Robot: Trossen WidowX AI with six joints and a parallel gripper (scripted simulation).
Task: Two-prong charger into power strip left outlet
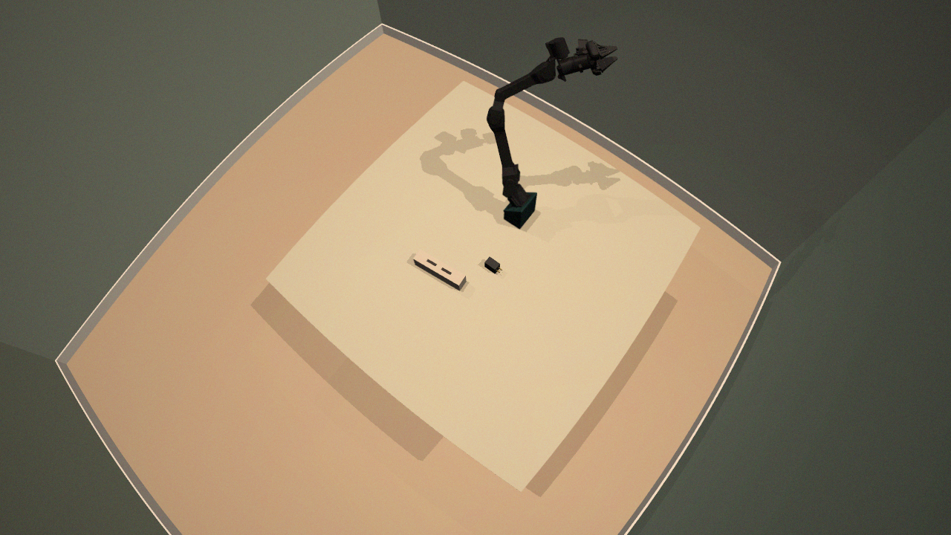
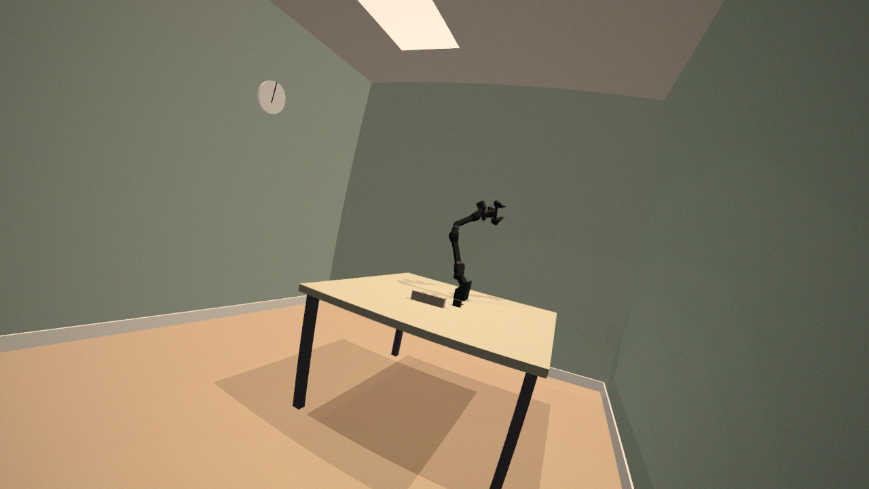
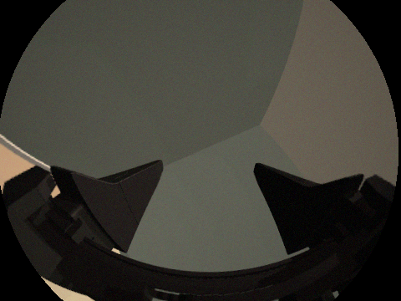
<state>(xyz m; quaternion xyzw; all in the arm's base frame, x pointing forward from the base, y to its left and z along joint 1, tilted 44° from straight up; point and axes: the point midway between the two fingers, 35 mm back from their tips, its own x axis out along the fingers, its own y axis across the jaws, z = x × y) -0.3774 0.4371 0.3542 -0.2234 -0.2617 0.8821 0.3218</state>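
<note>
Right now the two-prong charger is 66 cm below my gripper tip, 64 cm ahead of it and 3 cm to the right of it.
</note>
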